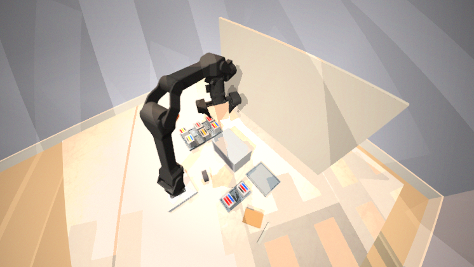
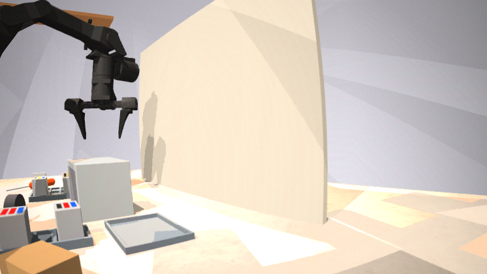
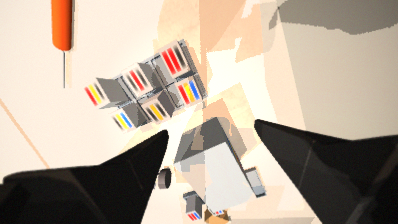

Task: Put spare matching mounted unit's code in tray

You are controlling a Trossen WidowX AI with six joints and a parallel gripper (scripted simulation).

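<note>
Right now my gripper tip is 20 mm past the block, 30 mm to the right of it and 100 mm above it. The rest, counted from my gripper tip: grey tray 40 mm ahead, 320 mm to the right, 140 mm below; beige wall 210 mm ahead, 100 mm to the right, 80 mm above; grey mounted unit 20 mm behind, 130 mm to the right, 90 mm below.
</note>
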